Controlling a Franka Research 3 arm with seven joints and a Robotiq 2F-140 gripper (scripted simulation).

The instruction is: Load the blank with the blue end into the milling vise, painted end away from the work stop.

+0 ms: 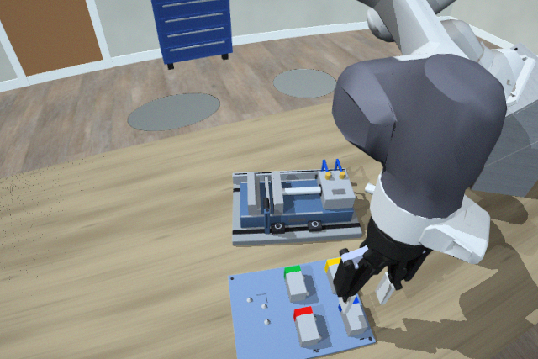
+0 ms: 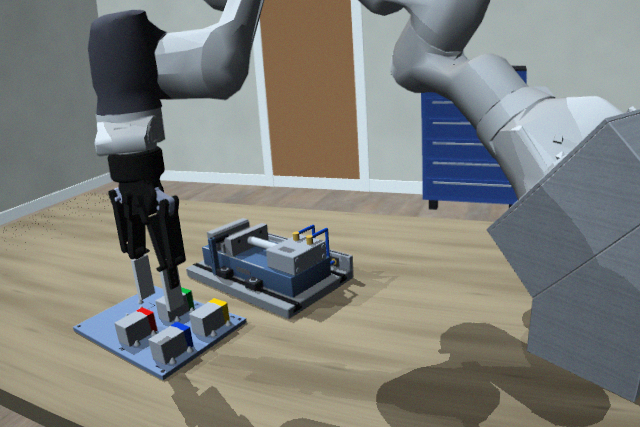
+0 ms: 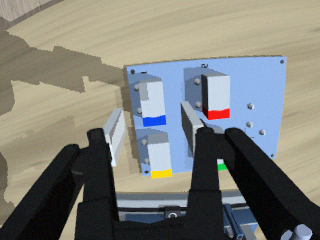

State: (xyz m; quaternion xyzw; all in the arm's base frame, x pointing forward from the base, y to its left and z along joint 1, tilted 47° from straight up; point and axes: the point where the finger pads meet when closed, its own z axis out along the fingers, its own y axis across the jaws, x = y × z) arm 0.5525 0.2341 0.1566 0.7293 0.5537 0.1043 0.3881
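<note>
Right now the blue-ended blank is 110 mm below my hand. Also, from my hand: yellow-ended blank: 40 mm behind, 80 mm to the right, 110 mm below; red-ended blank: 80 mm ahead, 40 mm to the right, 110 mm below; light blue infeed plate: 60 mm ahead, 80 mm to the right, 130 mm below.
</note>
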